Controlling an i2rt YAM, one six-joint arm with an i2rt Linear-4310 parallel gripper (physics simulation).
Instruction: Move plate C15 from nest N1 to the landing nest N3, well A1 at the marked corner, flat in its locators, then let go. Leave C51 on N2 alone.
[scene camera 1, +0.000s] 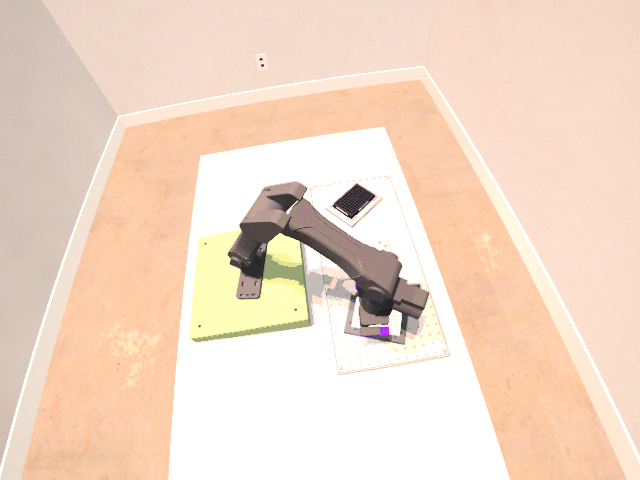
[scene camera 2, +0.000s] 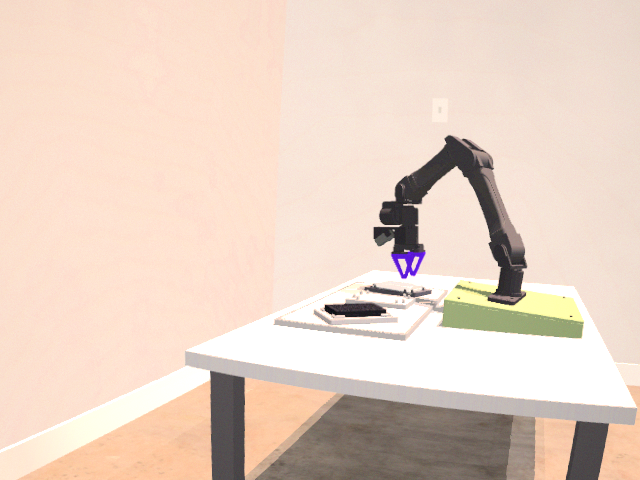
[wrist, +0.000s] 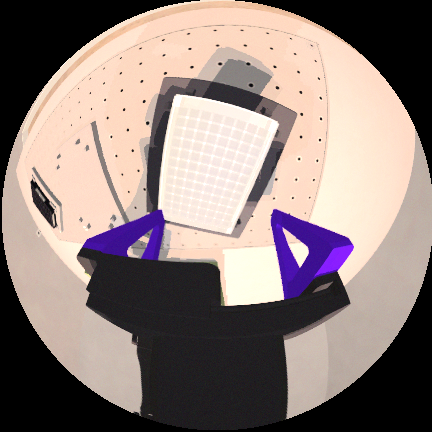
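A white gridded plate (scene camera 1: 394, 323) (scene camera 2: 398, 285) (wrist: 215, 165) lies in a dark nest (scene camera 1: 349, 326) (wrist: 285, 117). A black plate (scene camera 1: 354, 200) (scene camera 2: 355, 309) (wrist: 44, 203) sits on a white nest (scene camera 1: 353, 221) (scene camera 2: 356, 319) at the other end of the board. Between them is an empty pale nest (scene camera 2: 379, 301) (wrist: 95, 185) with small locator posts; the arm partly hides it in scene camera 1. I cannot read the labels of plates or nests. My gripper (scene camera 1: 371, 310) (scene camera 2: 408, 276) (wrist: 217, 214) is open, pointing down above the white plate, with its fingertips clear of it.
The nests stand on a perforated pale board (scene camera 1: 361, 361) (scene camera 2: 330, 328) (wrist: 300, 65) on the white table (scene camera 1: 258, 403) (scene camera 2: 289, 356). The arm's base is on a green block (scene camera 1: 222, 310) (scene camera 2: 485, 322) beside the board.
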